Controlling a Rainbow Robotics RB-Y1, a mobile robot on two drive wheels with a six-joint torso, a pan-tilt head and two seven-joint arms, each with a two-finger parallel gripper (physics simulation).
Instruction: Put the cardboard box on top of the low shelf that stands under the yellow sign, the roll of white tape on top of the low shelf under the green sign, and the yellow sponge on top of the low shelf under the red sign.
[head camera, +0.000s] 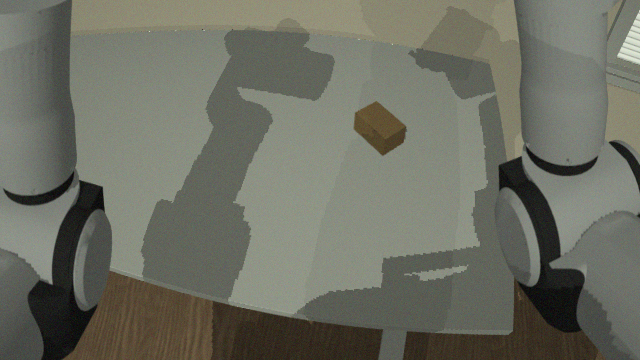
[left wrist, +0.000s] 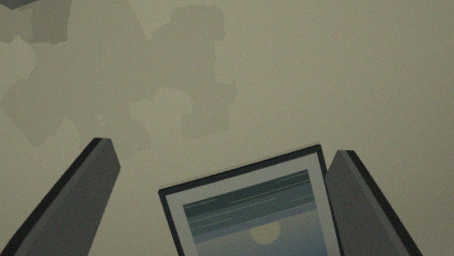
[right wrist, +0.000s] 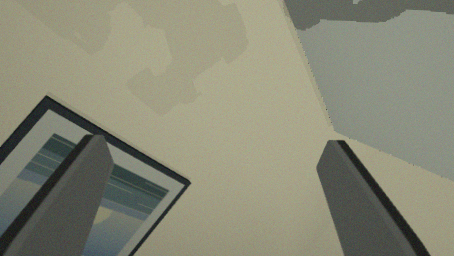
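Note:
The brown cardboard box lies on the pale table, right of the middle in the head view. My left gripper is open and empty, raised and facing the wall; it is outside the head view. My right gripper is open and empty, facing the wall, with a corner of the table at the upper right of its view; it is also outside the head view. The white tape, the yellow sponge, the low shelves and the coloured signs do not show.
The pale table stands against the beige wall. A framed picture hangs on the wall. Both arms flank the table in the head view. A window frame shows at the upper right, wooden floor in front.

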